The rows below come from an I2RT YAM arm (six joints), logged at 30 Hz.
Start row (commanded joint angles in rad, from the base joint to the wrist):
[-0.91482 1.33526 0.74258 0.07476 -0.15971 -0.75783]
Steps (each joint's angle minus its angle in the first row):
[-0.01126 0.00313 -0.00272 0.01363 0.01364 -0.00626]
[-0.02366 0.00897 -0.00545 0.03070 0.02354 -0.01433]
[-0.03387 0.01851 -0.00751 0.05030 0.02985 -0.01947]
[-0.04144 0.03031 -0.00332 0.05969 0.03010 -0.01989]
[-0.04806 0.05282 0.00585 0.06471 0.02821 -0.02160]
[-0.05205 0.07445 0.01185 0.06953 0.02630 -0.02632]
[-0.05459 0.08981 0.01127 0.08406 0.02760 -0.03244]
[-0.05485 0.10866 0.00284 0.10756 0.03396 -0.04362]
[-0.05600 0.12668 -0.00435 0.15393 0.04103 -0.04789]
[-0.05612 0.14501 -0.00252 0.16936 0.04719 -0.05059]
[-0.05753 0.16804 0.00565 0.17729 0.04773 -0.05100]
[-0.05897 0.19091 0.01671 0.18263 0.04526 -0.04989]
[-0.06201 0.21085 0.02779 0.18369 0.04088 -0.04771]
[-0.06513 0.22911 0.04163 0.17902 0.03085 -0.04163]
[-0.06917 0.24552 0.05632 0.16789 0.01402 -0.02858]
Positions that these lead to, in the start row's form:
[-0.92608 1.33839 0.73986 0.08839 -0.14607 -0.76409]
[-0.93848 1.34423 0.73713 0.10546 -0.13617 -0.77216]
[-0.94869 1.35377 0.73507 0.12506 -0.12986 -0.77730]
[-0.95626 1.36557 0.73926 0.13445 -0.12961 -0.77772]
[-0.96288 1.38808 0.74843 0.13947 -0.13150 -0.77943]
[-0.96687 1.40971 0.75443 0.14429 -0.13341 -0.78415]
[-0.96941 1.42507 0.75385 0.15882 -0.13211 -0.79027]
[-0.96967 1.44392 0.74542 0.18232 -0.12575 -0.80145]
[-0.97082 1.46194 0.73823 0.22869 -0.11868 -0.80572]
[-0.97094 1.48027 0.74006 0.24412 -0.11252 -0.80842]
[-0.97235 1.50330 0.74823 0.25205 -0.11198 -0.80883]
[-0.97379 1.52617 0.75929 0.25739 -0.11445 -0.80772]
[-0.97683 1.54611 0.77037 0.25845 -0.11883 -0.80554]
[-0.97995 1.56437 0.78421 0.25378 -0.12886 -0.79946]
[-0.98399 1.58078 0.79890 0.24265 -0.14569 -0.78641]

